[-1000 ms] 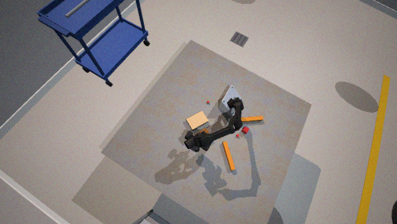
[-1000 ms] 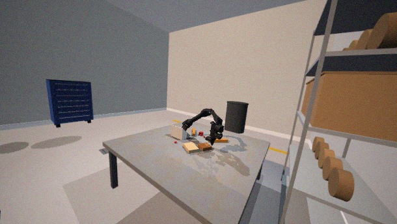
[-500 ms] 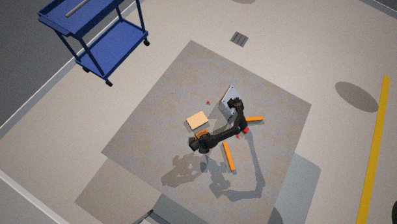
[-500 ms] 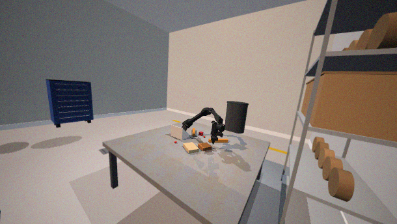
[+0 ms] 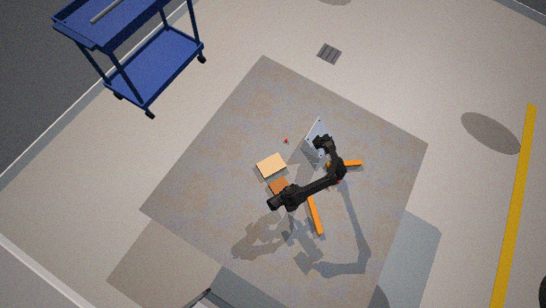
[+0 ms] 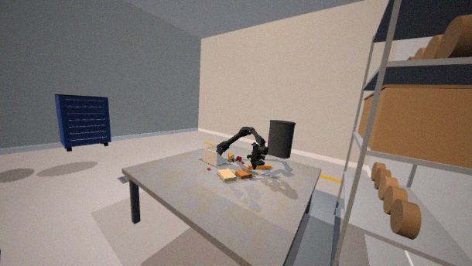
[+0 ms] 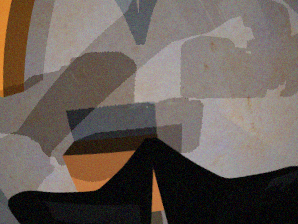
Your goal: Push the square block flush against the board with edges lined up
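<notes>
My gripper tip is now 60 mm to the left of the orange-brown square block, 60 mm past it and 50 mm above it. From my gripper tip the other things lie so: pale wooden slab (180 mm to the right, 130 mm behind, 50 mm below).
</notes>
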